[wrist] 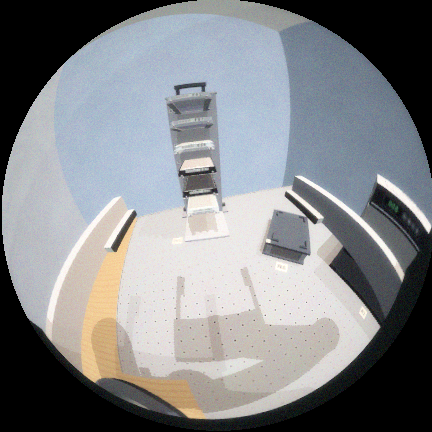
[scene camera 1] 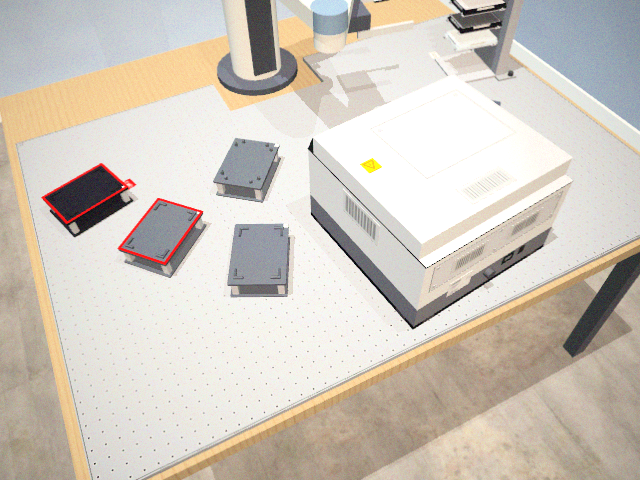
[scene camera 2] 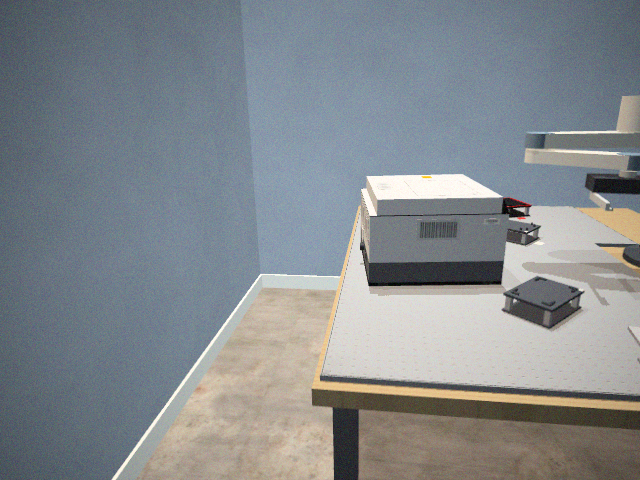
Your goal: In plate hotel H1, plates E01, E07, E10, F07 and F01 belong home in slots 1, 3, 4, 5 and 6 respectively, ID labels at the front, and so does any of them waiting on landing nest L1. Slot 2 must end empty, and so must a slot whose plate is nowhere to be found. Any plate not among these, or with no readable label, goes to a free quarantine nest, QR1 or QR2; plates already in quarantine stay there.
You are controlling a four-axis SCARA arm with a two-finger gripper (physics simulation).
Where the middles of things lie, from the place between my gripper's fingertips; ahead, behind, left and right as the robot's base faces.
The nest N6 [scene camera 2: 532, 292] is 240 mm ahead of my hand, 80 mm to the left of it and 200 mm below it. Also, from my hand: landing nest L1 [scene camera 1: 259, 252] (430 mm ahead, 600 mm to the right, 200 mm below); quarantine nest QR1 [scene camera 1: 161, 229] (270 mm ahead, 770 mm to the right, 200 mm below); plate hotel H1 [wrist: 194, 134] (40 mm ahead, 320 mm to the left, 30 mm below).
